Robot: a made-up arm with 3 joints. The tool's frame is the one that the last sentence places. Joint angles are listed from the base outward.
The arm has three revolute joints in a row. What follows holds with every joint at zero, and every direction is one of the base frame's.
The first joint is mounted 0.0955 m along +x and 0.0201 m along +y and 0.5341 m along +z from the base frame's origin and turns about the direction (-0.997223, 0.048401, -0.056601), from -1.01 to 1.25 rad.
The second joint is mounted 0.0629 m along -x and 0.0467 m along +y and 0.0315 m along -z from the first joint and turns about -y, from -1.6 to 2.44 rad.
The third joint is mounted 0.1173 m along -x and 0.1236 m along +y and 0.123 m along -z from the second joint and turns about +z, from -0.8 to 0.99 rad.
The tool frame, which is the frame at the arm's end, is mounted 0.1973 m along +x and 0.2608 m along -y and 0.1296 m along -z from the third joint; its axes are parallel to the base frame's.
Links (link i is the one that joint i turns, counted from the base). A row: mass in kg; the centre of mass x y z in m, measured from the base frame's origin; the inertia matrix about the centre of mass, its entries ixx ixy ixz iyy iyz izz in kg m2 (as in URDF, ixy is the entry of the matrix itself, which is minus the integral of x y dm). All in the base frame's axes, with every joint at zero. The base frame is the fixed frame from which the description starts. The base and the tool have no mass.
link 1: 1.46; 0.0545 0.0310 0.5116; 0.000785 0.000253 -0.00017 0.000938 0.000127 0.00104
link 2: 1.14; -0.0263 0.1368 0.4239; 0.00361 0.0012 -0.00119 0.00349 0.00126 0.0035
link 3: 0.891; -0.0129 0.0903 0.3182; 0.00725 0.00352 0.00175 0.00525 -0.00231 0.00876
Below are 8 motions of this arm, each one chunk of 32 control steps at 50 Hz.
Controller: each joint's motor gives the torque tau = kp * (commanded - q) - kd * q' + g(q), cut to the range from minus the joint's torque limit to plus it. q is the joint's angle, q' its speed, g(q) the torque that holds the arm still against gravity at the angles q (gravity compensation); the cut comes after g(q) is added. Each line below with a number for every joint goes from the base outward.
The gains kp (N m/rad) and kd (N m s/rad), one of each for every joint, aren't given. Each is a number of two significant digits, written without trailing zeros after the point. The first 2 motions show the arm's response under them.
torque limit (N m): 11 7.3 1.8
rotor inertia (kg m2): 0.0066 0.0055 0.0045
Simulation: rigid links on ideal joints. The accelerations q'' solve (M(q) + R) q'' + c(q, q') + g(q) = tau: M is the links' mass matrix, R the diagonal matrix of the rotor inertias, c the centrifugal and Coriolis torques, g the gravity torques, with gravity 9.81 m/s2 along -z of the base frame. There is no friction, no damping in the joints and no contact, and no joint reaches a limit. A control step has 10 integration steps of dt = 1/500 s. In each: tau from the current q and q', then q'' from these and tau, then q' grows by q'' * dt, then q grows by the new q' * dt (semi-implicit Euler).
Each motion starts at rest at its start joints. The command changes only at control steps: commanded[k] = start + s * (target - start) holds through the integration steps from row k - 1 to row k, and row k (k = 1, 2, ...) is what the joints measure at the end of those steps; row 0 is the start. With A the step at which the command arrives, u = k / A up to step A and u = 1 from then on. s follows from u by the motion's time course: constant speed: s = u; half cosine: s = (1 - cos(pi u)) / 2; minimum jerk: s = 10 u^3 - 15 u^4 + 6 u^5; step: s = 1 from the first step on.
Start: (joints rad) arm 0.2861 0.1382 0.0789
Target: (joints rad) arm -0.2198 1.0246 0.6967
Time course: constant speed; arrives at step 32
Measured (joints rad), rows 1 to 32:
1: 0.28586 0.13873 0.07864
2: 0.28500 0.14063 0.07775
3: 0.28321 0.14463 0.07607
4: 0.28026 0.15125 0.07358
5: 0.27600 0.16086 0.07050
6: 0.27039 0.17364 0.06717
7: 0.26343 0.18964 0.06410
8: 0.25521 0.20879 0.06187
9: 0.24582 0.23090 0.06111
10: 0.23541 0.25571 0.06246
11: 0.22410 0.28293 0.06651
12: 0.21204 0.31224 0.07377
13: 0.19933 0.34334 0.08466
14: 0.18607 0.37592 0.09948
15: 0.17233 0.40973 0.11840
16: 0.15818 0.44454 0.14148
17: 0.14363 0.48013 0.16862
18: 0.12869 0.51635 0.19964
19: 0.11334 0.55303 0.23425
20: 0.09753 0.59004 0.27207
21: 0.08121 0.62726 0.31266
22: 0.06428 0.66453 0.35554
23: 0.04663 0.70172 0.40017
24: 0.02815 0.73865 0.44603
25: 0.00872 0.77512 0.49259
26: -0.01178 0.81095 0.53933
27: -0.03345 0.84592 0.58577
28: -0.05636 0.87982 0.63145
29: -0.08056 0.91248 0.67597
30: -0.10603 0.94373 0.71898
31: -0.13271 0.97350 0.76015
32: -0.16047 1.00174 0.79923
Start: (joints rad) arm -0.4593 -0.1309 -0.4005
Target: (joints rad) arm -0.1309 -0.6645 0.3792
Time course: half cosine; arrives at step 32
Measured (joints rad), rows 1 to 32:
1: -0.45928 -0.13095 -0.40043
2: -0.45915 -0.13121 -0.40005
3: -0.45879 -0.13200 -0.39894
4: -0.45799 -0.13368 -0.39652
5: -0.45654 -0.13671 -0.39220
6: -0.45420 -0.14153 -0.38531
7: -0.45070 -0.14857 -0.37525
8: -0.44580 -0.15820 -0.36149
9: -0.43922 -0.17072 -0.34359
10: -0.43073 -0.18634 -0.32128
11: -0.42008 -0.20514 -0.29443
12: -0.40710 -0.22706 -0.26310
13: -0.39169 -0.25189 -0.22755
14: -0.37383 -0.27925 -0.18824
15: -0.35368 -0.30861 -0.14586
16: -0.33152 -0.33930 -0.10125
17: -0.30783 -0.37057 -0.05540
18: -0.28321 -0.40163 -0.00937
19: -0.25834 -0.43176 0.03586
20: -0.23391 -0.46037 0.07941
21: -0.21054 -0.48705 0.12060
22: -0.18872 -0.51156 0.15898
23: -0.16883 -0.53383 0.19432
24: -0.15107 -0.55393 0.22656
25: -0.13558 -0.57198 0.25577
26: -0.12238 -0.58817 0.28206
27: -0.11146 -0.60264 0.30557
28: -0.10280 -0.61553 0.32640
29: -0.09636 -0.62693 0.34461
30: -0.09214 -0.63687 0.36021
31: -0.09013 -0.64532 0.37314
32: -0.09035 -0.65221 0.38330
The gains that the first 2 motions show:
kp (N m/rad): 3.4 3.9 1.5
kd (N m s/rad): 0.12 0.18 0.067
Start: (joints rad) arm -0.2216 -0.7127 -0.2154
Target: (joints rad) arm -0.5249 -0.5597 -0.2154
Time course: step
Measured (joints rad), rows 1 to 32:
1: -0.23218 -0.70291 -0.22660
2: -0.25788 -0.67968 -0.25251
3: -0.29275 -0.64919 -0.28518
4: -0.33176 -0.61660 -0.31792
5: -0.37141 -0.58568 -0.34588
6: -0.40950 -0.55881 -0.36601
7: -0.44480 -0.53735 -0.37671
8: -0.47662 -0.52187 -0.37747
9: -0.50460 -0.51245 -0.36853
10: -0.52856 -0.50874 -0.35077
11: -0.54852 -0.51009 -0.32550
12: -0.56462 -0.51557 -0.29445
13: -0.57722 -0.52403 -0.25958
14: -0.58684 -0.53418 -0.22302
15: -0.59415 -0.54475 -0.18689
16: -0.59983 -0.55455 -0.15305
17: -0.60452 -0.56271 -0.12305
18: -0.60865 -0.56866 -0.09793
19: -0.61248 -0.57217 -0.07823
20: -0.61601 -0.57332 -0.06404
21: -0.61909 -0.57243 -0.05511
22: -0.62145 -0.56993 -0.05093
23: -0.62278 -0.56633 -0.05084
24: -0.62279 -0.56213 -0.05417
25: -0.62123 -0.55776 -0.06024
26: -0.61794 -0.55359 -0.06845
27: -0.61286 -0.54989 -0.07830
28: -0.60602 -0.54682 -0.08940
29: -0.59753 -0.54447 -0.10141
30: -0.58758 -0.54282 -0.11413
31: -0.57643 -0.54185 -0.12738
32: -0.56434 -0.54144 -0.14104

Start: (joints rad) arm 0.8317 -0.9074 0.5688
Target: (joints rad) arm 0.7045 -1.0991 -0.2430
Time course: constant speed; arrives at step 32
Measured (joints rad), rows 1 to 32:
1: 0.83145 -0.90729 0.56829
2: 0.83058 -0.90696 0.56647
3: 0.82886 -0.90637 0.56272
4: 0.82617 -0.90559 0.55660
5: 0.82250 -0.90476 0.54787
6: 0.81795 -0.90406 0.53641
7: 0.81268 -0.90370 0.52223
8: 0.80690 -0.90393 0.50547
9: 0.80084 -0.90496 0.48629
10: 0.79472 -0.90696 0.46492
11: 0.78874 -0.91009 0.44158
12: 0.78310 -0.91444 0.41648
13: 0.77790 -0.92004 0.38982
14: 0.77324 -0.92684 0.36174
15: 0.76912 -0.93477 0.33236
16: 0.76554 -0.94367 0.30176
17: 0.76242 -0.95338 0.26999
18: 0.75968 -0.96368 0.23711
19: 0.75721 -0.97438 0.20319
20: 0.75492 -0.98528 0.16829
21: 0.75271 -0.99622 0.13255
22: 0.75052 -1.00705 0.09610
23: 0.74828 -1.01769 0.05916
24: 0.74596 -1.02807 0.02192
25: 0.74353 -1.03817 -0.01536
26: 0.74098 -1.04797 -0.05244
27: 0.73829 -1.05749 -0.08907
28: 0.73545 -1.06675 -0.12503
29: 0.73242 -1.07576 -0.16011
30: 0.72919 -1.08454 -0.19415
31: 0.72573 -1.09311 -0.22700
32: 0.72200 -1.10145 -0.25856

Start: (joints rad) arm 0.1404 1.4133 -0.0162
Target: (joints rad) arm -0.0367 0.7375 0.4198
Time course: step
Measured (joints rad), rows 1 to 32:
1: 0.13484 1.39653 -0.00045
2: 0.12096 1.35300 0.03983
3: 0.10197 1.28896 0.09785
4: 0.08098 1.21078 0.16694
5: 0.06028 1.12422 0.24155
6: 0.04125 1.03403 0.31740
7: 0.02444 0.94393 0.39133
8: 0.00992 0.85676 0.46102
9: -0.00258 0.77463 0.52469
10: -0.01349 0.69906 0.58098
11: -0.02329 0.63119 0.62886
12: -0.03248 0.57181 0.66756
13: -0.04148 0.52150 0.69657
14: -0.05068 0.48065 0.71563
15: -0.06033 0.44951 0.72477
16: -0.07057 0.42818 0.72427
17: -0.08141 0.41664 0.71471
18: -0.09269 0.41468 0.69692
19: -0.10413 0.42193 0.67200
20: -0.11531 0.43781 0.64123
21: -0.12571 0.46152 0.60608
22: -0.13477 0.49203 0.56811
23: -0.14195 0.52812 0.52892
24: -0.14676 0.56837 0.49003
25: -0.14881 0.61125 0.45289
26: -0.14789 0.65521 0.41873
27: -0.14393 0.69869 0.38860
28: -0.13704 0.74027 0.36332
29: -0.12747 0.77866 0.34344
30: -0.11559 0.81282 0.32929
31: -0.10186 0.84194 0.32097
32: -0.08680 0.86547 0.31832

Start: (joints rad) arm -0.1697 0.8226 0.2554
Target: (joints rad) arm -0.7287 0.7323 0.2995
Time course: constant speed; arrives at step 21
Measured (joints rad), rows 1 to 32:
1: -0.16995 0.82252 0.25533
2: -0.17090 0.82220 0.25506
3: -0.17297 0.82153 0.25449
4: -0.17652 0.82038 0.25353
5: -0.18191 0.81867 0.25213
6: -0.18942 0.81633 0.25025
7: -0.19929 0.81331 0.24786
8: -0.21170 0.80958 0.24499
9: -0.22680 0.80514 0.24166
10: -0.24464 0.80001 0.23792
11: -0.26527 0.79422 0.23385
12: -0.28865 0.78783 0.22955
13: -0.31470 0.78088 0.22511
14: -0.34332 0.77346 0.22067
15: -0.37435 0.76563 0.21635
16: -0.40760 0.75749 0.21230
17: -0.44286 0.74912 0.20867
18: -0.47992 0.74060 0.20558
19: -0.51851 0.73201 0.20320
20: -0.55838 0.72344 0.20164
21: -0.59927 0.71497 0.20105
22: -0.64067 0.70674 0.20161
23: -0.68191 0.69893 0.20356
24: -0.72234 0.69172 0.20713
25: -0.76135 0.68527 0.21248
26: -0.79838 0.67972 0.21976
27: -0.83293 0.67521 0.22902
28: -0.86455 0.67187 0.24027
29: -0.89286 0.66982 0.25346
30: -0.91754 0.66915 0.26845
31: -0.93834 0.66995 0.28503
32: -0.95511 0.67226 0.30293

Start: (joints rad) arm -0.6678 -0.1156 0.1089
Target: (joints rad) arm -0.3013 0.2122 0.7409
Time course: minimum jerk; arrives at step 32
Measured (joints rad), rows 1 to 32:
1: -0.66780 -0.11560 0.10890
2: -0.66778 -0.11560 0.10893
3: -0.66772 -0.11560 0.10906
4: -0.66754 -0.11559 0.10942
5: -0.66714 -0.11556 0.11021
6: -0.66639 -0.11548 0.11169
7: -0.66511 -0.11530 0.11419
8: -0.66312 -0.11494 0.11806
9: -0.66021 -0.11429 0.12369
10: -0.65615 -0.11322 0.13147
11: -0.65075 -0.11154 0.14176
12: -0.64379 -0.10905 0.15491
13: -0.63510 -0.10551 0.17121
14: -0.62452 -0.10064 0.19089
15: -0.61195 -0.09417 0.21411
16: -0.59730 -0.08581 0.24094
17: -0.58055 -0.07528 0.27139
18: -0.56172 -0.06234 0.30535
19: -0.54090 -0.04678 0.34263
20: -0.51821 -0.02844 0.38293
21: -0.49384 -0.00723 0.42586
22: -0.46802 0.01683 0.47090
23: -0.44104 0.04362 0.51746
24: -0.41325 0.07292 0.56479
25: -0.38502 0.10436 0.61210
26: -0.35679 0.13742 0.65848
27: -0.32901 0.17146 0.70299
28: -0.30216 0.20569 0.74466
29: -0.27672 0.23924 0.78255
30: -0.25316 0.27118 0.81580
31: -0.23192 0.30056 0.84365
32: -0.21340 0.32652 0.86554

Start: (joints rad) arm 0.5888 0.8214 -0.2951
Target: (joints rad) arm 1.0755 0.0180 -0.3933
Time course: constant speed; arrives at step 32
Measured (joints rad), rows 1 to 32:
1: 0.58892 0.82091 -0.29471
2: 0.58939 0.81913 -0.29334
3: 0.59039 0.81540 -0.29054
4: 0.59213 0.80919 -0.28607
5: 0.59478 0.80016 -0.27983
6: 0.59850 0.78809 -0.27192
7: 0.60344 0.77290 -0.26256
8: 0.60973 0.75465 -0.25210
9: 0.61745 0.73349 -0.24100
10: 0.62668 0.70965 -0.22975
11: 0.63745 0.68344 -0.21890
12: 0.64978 0.65519 -0.20899
13: 0.66363 0.62528 -0.20054
14: 0.67895 0.59406 -0.19402
15: 0.69566 0.56192 -0.18986
16: 0.71368 0.52920 -0.18840
17: 0.73289 0.49621 -0.18990
18: 0.75321 0.46325 -0.19451
19: 0.77452 0.43055 -0.20230
20: 0.79674 0.39832 -0.21322
21: 0.81976 0.36670 -0.22713
22: 0.84352 0.33579 -0.24379
23: 0.86794 0.30564 -0.26285
24: 0.89297 0.27623 -0.28392
25: 0.91853 0.24752 -0.30651
26: 0.94456 0.21944 -0.33012
27: 0.97099 0.19189 -0.35421
28: 0.99774 0.16474 -0.37825
29: 1.02472 0.13787 -0.40171
30: 1.05181 0.11119 -0.42414
31: 1.07888 0.08460 -0.44510
32: 1.10580 0.05802 -0.46425

